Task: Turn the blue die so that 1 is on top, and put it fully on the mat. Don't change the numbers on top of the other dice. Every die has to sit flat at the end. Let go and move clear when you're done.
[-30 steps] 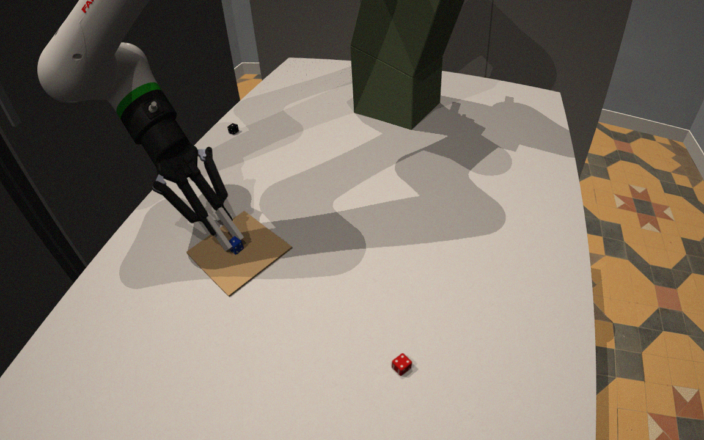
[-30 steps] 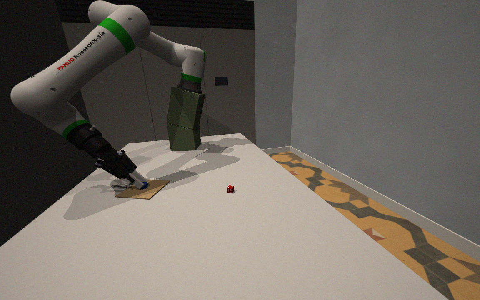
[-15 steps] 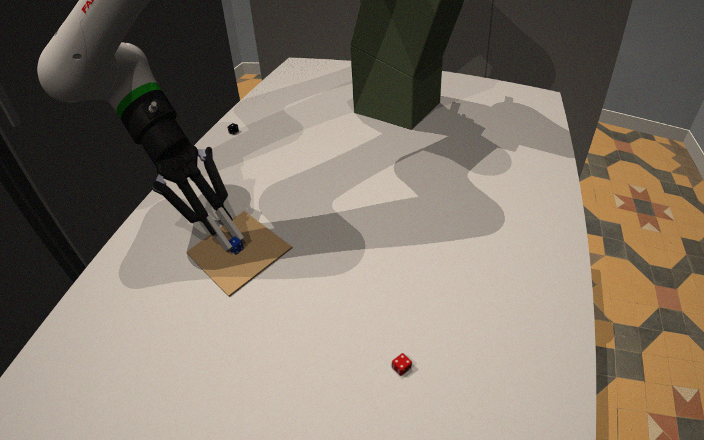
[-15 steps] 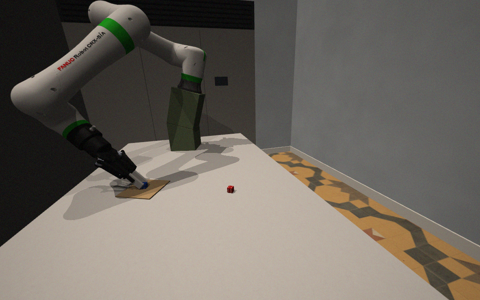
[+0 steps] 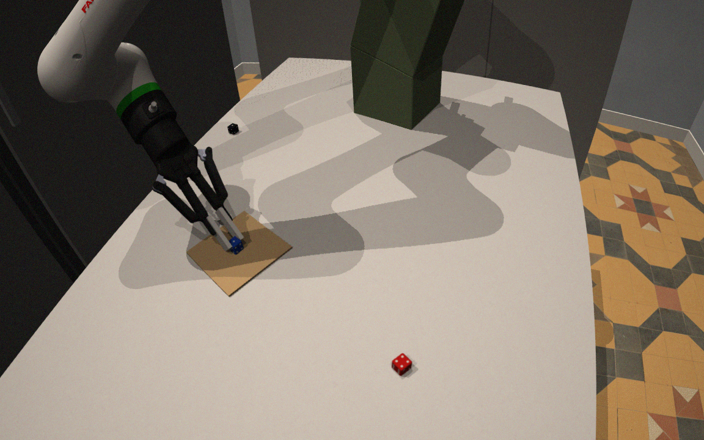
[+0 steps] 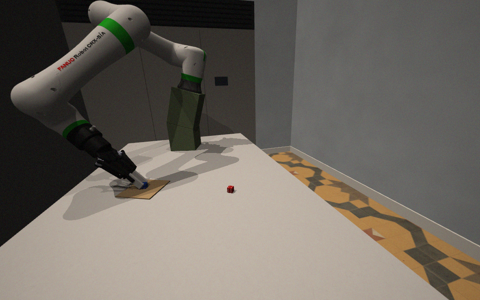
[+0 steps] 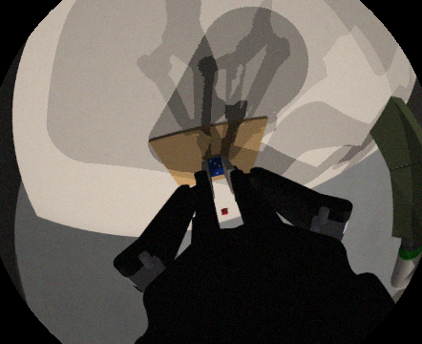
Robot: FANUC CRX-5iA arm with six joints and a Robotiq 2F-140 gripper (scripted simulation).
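My hand is 10 mm short of the blue die, 20 mm to the right of it and 20 mm above it. Also, from my hand: mat: 10 mm ahead, 20 mm to the left, 40 mm below; red die: 130 mm ahead, 350 mm to the left, 30 mm below; black die: 330 mm behind, 200 mm to the right, 30 mm below.
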